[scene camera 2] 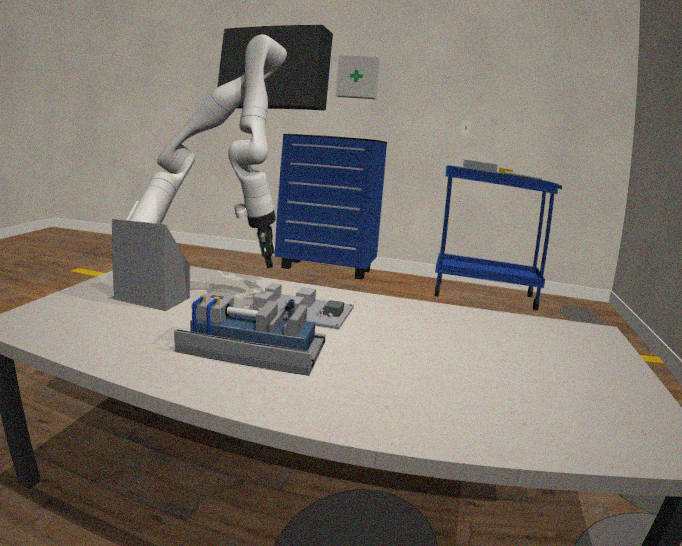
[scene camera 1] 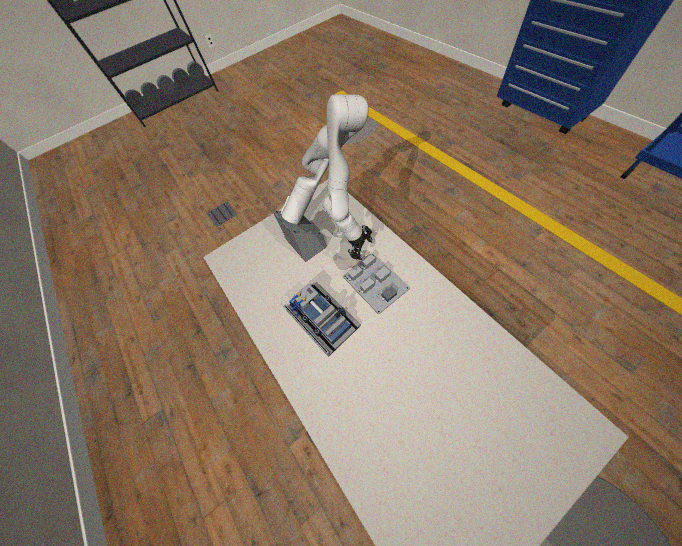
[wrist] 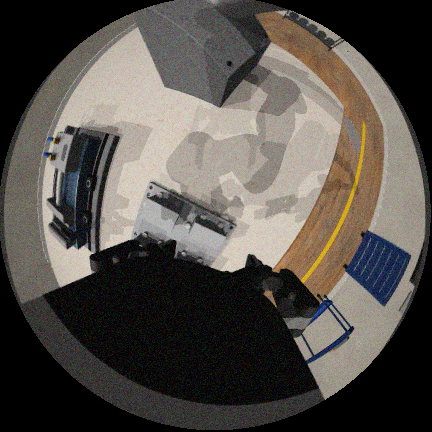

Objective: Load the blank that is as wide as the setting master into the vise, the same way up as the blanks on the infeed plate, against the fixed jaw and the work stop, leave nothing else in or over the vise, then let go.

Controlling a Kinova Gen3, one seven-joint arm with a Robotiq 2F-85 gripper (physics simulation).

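Seen in the pictures: gripper, fingertip midpoint: (scene camera 2: 270, 260) (scene camera 1: 366, 250) (wrist: 209, 255); arm's base, link origin: (scene camera 2: 138, 235) (scene camera 1: 290, 218).
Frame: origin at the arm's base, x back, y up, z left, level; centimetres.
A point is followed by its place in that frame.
Observation:
My gripper (scene camera 1: 362, 244) @[x -35.1, y -6.6, z 15.7 cm] (scene camera 2: 269, 265) @[x -35.1, y -6.6, z 15.7 cm] (wrist: 209, 255) @[x -35.1, y -6.6, z 15.7 cm] is open and empty, above the far end of the infeed plate (scene camera 1: 379, 305) @[x -55.2, y -17.5, z 4.1 cm] (scene camera 2: 341, 323) @[x -57.9, y -17.7, z 4.0 cm] (wrist: 157, 218). Grey blanks stand on that plate, among them one at the far corner (scene camera 1: 368, 260) @[x -36.4, y -13.9, z 15.5 cm], one at the left (scene camera 1: 354, 272) @[x -36.5, y -14.0, z 6.4 cm], one at the right (scene camera 1: 382, 273) @[x -46.0, y -13.9, z 15.2 cm] and one nearer the middle (scene camera 1: 368, 284) @[x -45.6, y -13.9, z 6.7 cm]. A darker grey block (scene camera 1: 389, 293) @[x -54.9, y -15.0, z 10.7 cm] (scene camera 2: 334, 308) @[x -55.2, y -15.3, z 8.0 cm] sits near the plate's near end. The vise (scene camera 1: 321, 312) @[x -42.9, y -9.9, z -17.9 cm] (scene camera 2: 255, 334) @[x -44.1, y -12.9, z -23.2 cm] (wrist: 72, 187) @[x -39.0, y -12.3, z -14.1 cm] has grey upright jaws. Its jaw gap is too small to read. My fingers hide part of the plate in the wrist view.
The vise stands in a grey tray (scene camera 1: 328, 352) @[x -56.8, y -13.5, z -26.3 cm] (scene camera 2: 244, 352) @[x -43.3, y -15.4, z -27.7 cm] beside the infeed plate. The robot's grey base (scene camera 1: 301, 238) @[x -12.6, y -0.6, z -3.1 cm] (scene camera 2: 149, 264) @[x -7.1, y -6.3, z -5.4 cm] (wrist: 200, 50) @[x -13.0, y -5.2, z 3.4 cm] stands behind the vise. Blue straps (scene camera 2: 209, 316) @[x -34.3, y -9.9, z -25.1 cm] and a white cylinder (scene camera 1: 316, 305) @[x -39.0, y -9.8, z -17.5 cm] (scene camera 2: 241, 312) @[x -39.2, y -10.3, z -18.5 cm] are at the vise's base-side end.

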